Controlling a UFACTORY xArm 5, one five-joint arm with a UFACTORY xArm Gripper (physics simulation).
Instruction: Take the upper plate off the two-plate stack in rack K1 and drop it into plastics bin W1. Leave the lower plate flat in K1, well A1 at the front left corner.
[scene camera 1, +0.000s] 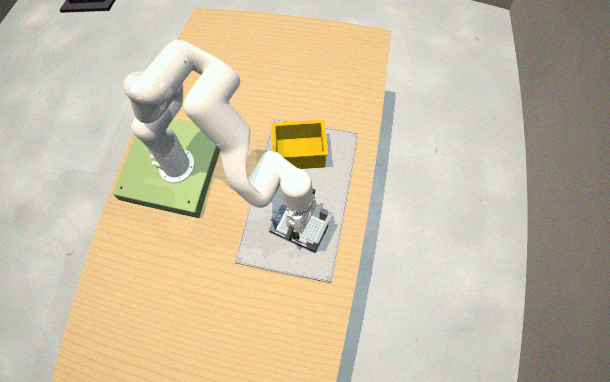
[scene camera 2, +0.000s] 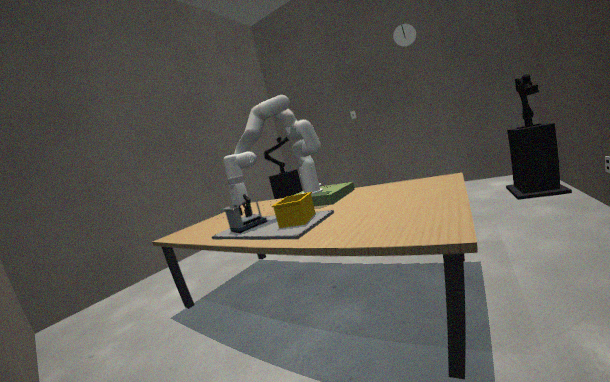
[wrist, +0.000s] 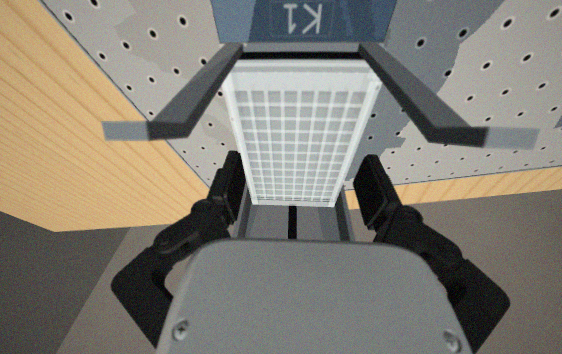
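Pixels of known places: gripper, fingertip midpoint: (scene camera 2: 244, 216) (wrist: 300, 167); arm's base, link origin: (scene camera 1: 177, 166) (scene camera 2: 312, 192).
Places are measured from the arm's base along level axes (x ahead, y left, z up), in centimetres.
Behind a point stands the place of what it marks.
Observation:
Rack K1 (scene camera 1: 324, 214) {x 50.9, y -10.9, z 5.7 cm} (scene camera 2: 233, 219) {x 51.6, y -13.6, z 2.2 cm} (wrist: 202, 92) {x 37.0, y -15.1, z 4.5 cm} has dark guides and a blue label panel. A pale gridded plate (scene camera 1: 314, 229) {x 48.6, y -14.2, z 0.6 cm} (wrist: 300, 130) {x 41.9, y -12.7, z 0.8 cm}, the top one visible, lies in it between the guides and looks level. The lower plate cannot be made out separately. My gripper (scene camera 1: 296, 234) {x 44.6, y -13.3, z 1.4 cm} (scene camera 2: 246, 206) {x 44.6, y -13.3, z 1.4 cm} (wrist: 300, 167) {x 44.6, y -13.3, z 1.4 cm} is open and empty, pointing down over the rack. In the wrist view its two black fingers stand apart, one on either side of the plate's long sides. Their exact height against the plate is unclear. The yellow bin W1 (scene camera 1: 302, 146) {x 39.9, y 15.3, z -3.7 cm} (scene camera 2: 295, 211) {x 46.5, y 17.8, z 1.7 cm} stands upright; its visible inside shows no plate.
Rack and bin stand on a grey perforated board (scene camera 1: 260, 255) {x 33.4, y -23.7, z -4.3 cm} (scene camera 2: 280, 234) {x 55.9, y 15.0, z -4.3 cm} (wrist: 520, 45) {x 42.4, y 2.4, z -4.3 cm} on the wooden table (scene camera 1: 200, 300) {x 17.3, y -41.2, z -5.6 cm} (scene camera 2: 400, 215) {x 41.3, y 57.1, z -5.6 cm}. The bin is behind the rack in scene camera 1. The arm's green base block (scene camera 1: 145, 187) {x -9.2, y -9.3, z 0.0 cm} (scene camera 2: 340, 191) {x 0.2, y 17.9, z -1.7 cm} is to the left there.

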